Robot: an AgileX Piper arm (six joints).
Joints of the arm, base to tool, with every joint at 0 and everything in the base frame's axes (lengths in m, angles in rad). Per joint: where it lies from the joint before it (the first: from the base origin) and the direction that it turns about. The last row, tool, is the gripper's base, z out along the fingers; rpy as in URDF.
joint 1: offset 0 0 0.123 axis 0 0 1
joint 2: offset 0 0 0 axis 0 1 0
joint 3: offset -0.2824 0 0.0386 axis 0 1 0
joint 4: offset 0.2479 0 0.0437 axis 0.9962 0 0.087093
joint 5: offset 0 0 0 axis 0 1 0
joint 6: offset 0.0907 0 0.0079 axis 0.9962 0 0.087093
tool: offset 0 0 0 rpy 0 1.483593 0
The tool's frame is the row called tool.
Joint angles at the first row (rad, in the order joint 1, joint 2, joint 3, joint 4, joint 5, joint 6):
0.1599 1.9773 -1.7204 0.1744 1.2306 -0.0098
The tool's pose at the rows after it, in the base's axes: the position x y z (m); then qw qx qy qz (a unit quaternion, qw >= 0):
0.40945, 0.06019, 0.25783, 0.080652, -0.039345, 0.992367, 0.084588
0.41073, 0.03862, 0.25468, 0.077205, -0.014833, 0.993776, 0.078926
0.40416, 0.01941, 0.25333, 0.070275, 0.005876, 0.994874, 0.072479
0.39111, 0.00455, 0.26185, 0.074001, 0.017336, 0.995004, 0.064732
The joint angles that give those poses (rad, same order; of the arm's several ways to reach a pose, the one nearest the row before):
0.1116 1.9773 -1.7204 0.1663 1.2306 -0.0098
0.0607 1.9773 -1.7089 0.1595 1.2306 -0.0105
0.0162 1.9535 -1.6675 0.1502 1.2306 -0.0121
-0.0184 1.8980 -1.6165 0.1373 1.2306 -0.0199

